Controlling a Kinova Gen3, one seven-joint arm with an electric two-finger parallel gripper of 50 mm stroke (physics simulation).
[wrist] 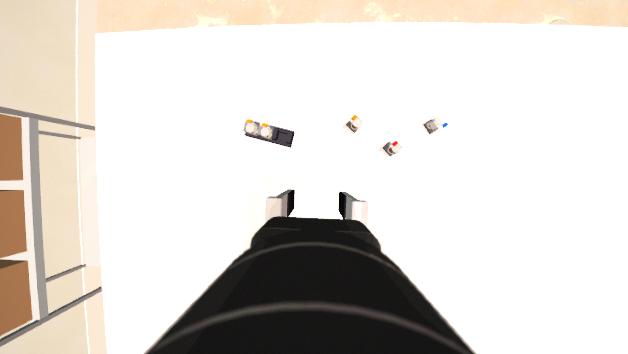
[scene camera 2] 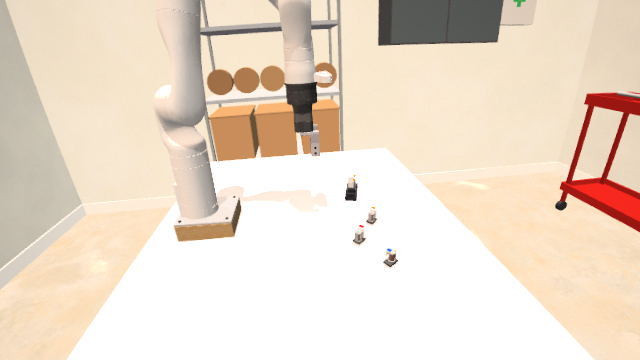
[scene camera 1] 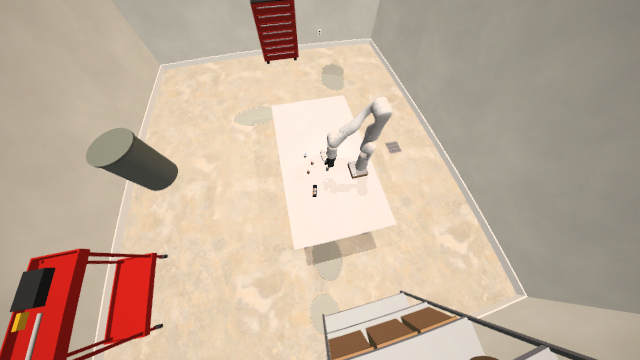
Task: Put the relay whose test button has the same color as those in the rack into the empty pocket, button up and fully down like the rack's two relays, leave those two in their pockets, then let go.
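Pixels of known places: gripper, fingertip midpoint: (wrist: 316, 200) (scene camera 2: 315, 152) (scene camera 1: 326, 167); arm's base at its link origin: (scene camera 2: 201, 210) (scene camera 1: 360, 166).
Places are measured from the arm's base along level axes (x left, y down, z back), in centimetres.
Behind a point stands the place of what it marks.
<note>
The black rack (scene camera 1: 315, 187) (scene camera 2: 351, 194) {x 10.0, y 3.0, z -42.4 cm} (wrist: 285, 137) {x 11.6, y 4.8, z -42.6 cm} lies on the table. Two relays with orange buttons (wrist: 249, 121) {x 18.0, y 0.2, z -44.4 cm} (wrist: 264, 125) {x 15.0, y 0.2, z -43.8 cm} stand in its left and middle pockets in the wrist view; the right pocket is empty. A loose orange-button relay (scene camera 1: 308, 172) {x -2.0, y 2.4, z -46.1 cm} (scene camera 2: 371, 216) {x -4.7, y 2.2, z -45.7 cm} (wrist: 353, 124) {x -2.6, y 0.9, z -45.2 cm} stands upright, nearest the rack's empty end. A red-button relay (scene camera 1: 312, 163) {x -10.5, y 2.4, z -41.3 cm} (scene camera 2: 359, 235) {x -13.1, y 1.9, z -41.2 cm} (wrist: 391, 149) {x -10.7, y 1.4, z -40.8 cm} and a blue-button relay (scene camera 1: 305, 155) {x -19.3, y 1.4, z -46.5 cm} (scene camera 2: 391, 257) {x -21.7, y 2.0, z -46.5 cm} (wrist: 432, 125) {x -19.1, y 2.2, z -46.5 cm} stand farther from it. My gripper (wrist: 316, 200) {x 3.8, y -13.4, z -32.0 cm} is open and empty, pointing down high above the table, on the arm-base side of the relays and rack.
The arm's base (scene camera 1: 358, 171) {x 4.8, y -0.2, z -2.8 cm} (scene camera 2: 207, 220) {x -5.3, y 0.1, z -3.3 cm} stands on the white table (scene camera 1: 300, 120) {x -65.7, y 5.1, z -46.3 cm} (scene camera 2: 280, 300) {x -28.4, y 5.1, z -23.6 cm} (wrist: 175, 90) {x 38.1, y 5.1, z -52.1 cm}. A shelf unit (scene camera 2: 341, 75) with boxes stands beyond the table's far end in scene camera 2. A red cart (scene camera 1: 135, 295) (scene camera 2: 602, 100) stands away from the table.
</note>
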